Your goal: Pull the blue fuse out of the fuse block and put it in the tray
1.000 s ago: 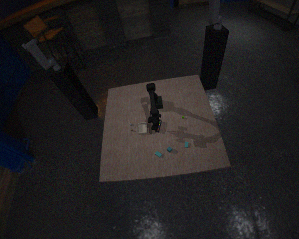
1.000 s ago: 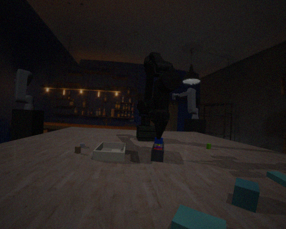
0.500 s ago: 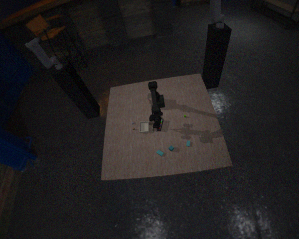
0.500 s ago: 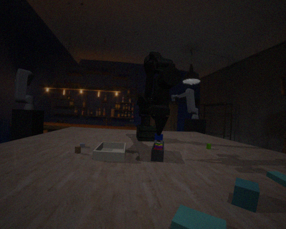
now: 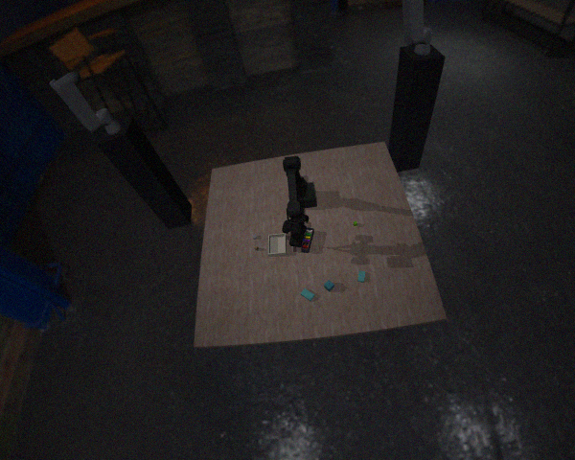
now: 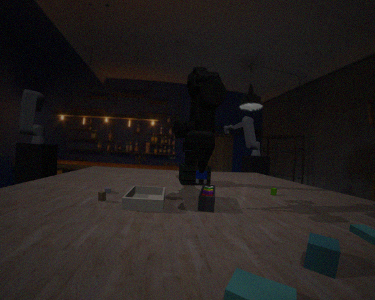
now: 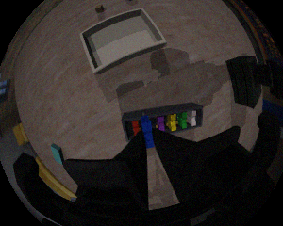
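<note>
Right now the white tray is 40 mm behind my gripper tip, 140 mm to the right of it and 90 mm below it. Round my gripper tip: blue fuse: 10 mm below.
</note>
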